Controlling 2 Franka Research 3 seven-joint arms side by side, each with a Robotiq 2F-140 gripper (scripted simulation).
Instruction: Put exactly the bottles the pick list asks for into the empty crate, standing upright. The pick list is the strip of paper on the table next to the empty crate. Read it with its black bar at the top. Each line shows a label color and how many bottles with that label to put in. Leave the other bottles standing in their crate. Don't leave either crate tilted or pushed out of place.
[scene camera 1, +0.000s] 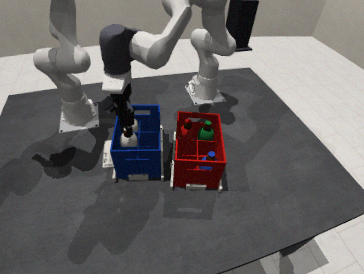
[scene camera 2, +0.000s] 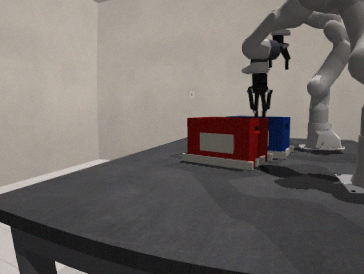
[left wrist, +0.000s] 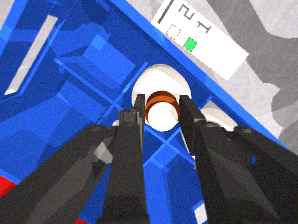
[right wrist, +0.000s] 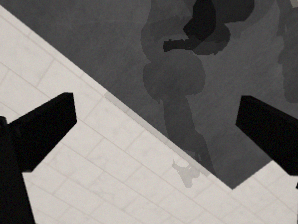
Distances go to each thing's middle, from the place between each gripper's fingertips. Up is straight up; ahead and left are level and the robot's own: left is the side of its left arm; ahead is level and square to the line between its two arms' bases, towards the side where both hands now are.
Labels:
Right now my left hand is 10 mm short of the blue crate (scene camera 1: 147, 159), 40 mm to the right of it and 90 mm above it. From my left hand the other things lie so: red crate (scene camera 2: 234, 138): 130 mm ahead, 270 mm to the left, 90 mm below.
Right now my right hand is 54 cm to the right of the blue crate, 42 cm above it and 15 cm short of it. From my right hand the other things lie so: red crate 76 cm to the left, 42 cm below, 27 cm ahead.

